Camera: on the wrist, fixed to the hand. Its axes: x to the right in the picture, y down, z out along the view.
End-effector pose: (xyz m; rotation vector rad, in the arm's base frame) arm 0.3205 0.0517 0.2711 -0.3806 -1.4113 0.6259
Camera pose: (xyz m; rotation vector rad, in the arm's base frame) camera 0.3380 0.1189 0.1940 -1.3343 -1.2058 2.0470
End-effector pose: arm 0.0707 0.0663 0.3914 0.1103 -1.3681 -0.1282
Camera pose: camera 0.1046 0.1638 0.3803 -0.9089 -1.4871 1.2362
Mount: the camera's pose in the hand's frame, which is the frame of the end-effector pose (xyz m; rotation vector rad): -0.0193 0.0955 -0.0358 0.0975 -0.3621 1.5239
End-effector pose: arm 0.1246 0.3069 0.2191 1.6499 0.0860 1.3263
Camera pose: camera 0.0426 0.2686 0.2699 -1.8713 1.5107 -1.8547
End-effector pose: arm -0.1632 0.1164 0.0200 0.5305 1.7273 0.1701
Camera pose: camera -0.1706 0.1985 0.0831 1.7351 0.6670 0.9789
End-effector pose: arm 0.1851 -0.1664 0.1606 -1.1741 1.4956 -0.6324
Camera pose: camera 0.1182 -0.1205 0.0958 0.1398 1.5313 0.5245
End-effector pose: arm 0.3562 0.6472 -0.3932 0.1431 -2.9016 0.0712
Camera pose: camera 0.3733 0.7460 -0.3665 1.8848 2.2302 -0.3950
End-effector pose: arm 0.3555 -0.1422 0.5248 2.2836 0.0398 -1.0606
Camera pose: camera 0.3928 -0.1961 0.6053 1.4032 -1.6004 -0.5291
